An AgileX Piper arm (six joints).
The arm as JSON. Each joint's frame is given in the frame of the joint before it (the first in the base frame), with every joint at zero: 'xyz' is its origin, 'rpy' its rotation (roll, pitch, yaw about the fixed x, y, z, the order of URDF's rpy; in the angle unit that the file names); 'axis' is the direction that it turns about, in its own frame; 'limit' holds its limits. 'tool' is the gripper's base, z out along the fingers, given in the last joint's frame.
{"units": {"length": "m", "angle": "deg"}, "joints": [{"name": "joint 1", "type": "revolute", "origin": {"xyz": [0.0, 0.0, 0.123], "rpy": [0.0, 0.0, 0.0]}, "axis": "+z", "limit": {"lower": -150.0, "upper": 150.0}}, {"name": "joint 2", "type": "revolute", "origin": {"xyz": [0.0, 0.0, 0.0], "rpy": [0.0, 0.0, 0.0]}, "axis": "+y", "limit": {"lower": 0.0, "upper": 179.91}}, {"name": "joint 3", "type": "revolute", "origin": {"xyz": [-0.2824, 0.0, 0.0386], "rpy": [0.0, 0.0, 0.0]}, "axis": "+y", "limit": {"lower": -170.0, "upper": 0.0}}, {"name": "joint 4", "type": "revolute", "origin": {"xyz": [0.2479, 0.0, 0.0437], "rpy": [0.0, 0.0, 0.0]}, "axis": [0.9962, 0.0, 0.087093], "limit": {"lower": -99.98, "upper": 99.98}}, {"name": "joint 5", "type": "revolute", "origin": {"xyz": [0.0, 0.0, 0.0], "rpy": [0.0, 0.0, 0.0]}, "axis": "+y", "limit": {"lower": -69.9, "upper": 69.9}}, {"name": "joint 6", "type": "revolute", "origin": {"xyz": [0.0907, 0.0, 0.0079], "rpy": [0.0, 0.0, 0.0]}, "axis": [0.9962, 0.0, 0.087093], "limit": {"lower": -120.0, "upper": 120.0}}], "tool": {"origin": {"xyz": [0.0, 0.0, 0.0], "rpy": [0.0, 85.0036, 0.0]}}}
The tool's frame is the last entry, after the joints.
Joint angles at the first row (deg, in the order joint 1, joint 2, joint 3, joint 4, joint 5, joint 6):
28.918, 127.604, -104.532, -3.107, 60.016, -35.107
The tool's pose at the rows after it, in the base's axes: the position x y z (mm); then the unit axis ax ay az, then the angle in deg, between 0 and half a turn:
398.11, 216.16, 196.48, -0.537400, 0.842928, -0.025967, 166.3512
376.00, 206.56, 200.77, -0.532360, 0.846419, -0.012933, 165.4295
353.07, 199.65, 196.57, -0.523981, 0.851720, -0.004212, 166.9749
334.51, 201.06, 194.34, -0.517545, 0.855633, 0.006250, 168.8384
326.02, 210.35, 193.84, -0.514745, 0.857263, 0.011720, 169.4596
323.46, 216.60, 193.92, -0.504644, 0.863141, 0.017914, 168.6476
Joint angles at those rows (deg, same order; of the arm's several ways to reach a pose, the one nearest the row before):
28.918, 122.834, -100.328, -2.433, 58.698, -35.108
28.918, 117.233, -91.664, -0.782, 54.799, -35.049
29.487, 113.280, -84.301, 0.000, 52.983, -33.713
30.827, 111.009, -80.275, 0.970, 53.108, -32.016
32.587, 110.771, -79.817, 1.291, 53.474, -30.051
33.479, 110.771, -79.770, 1.772, 52.557, -28.084

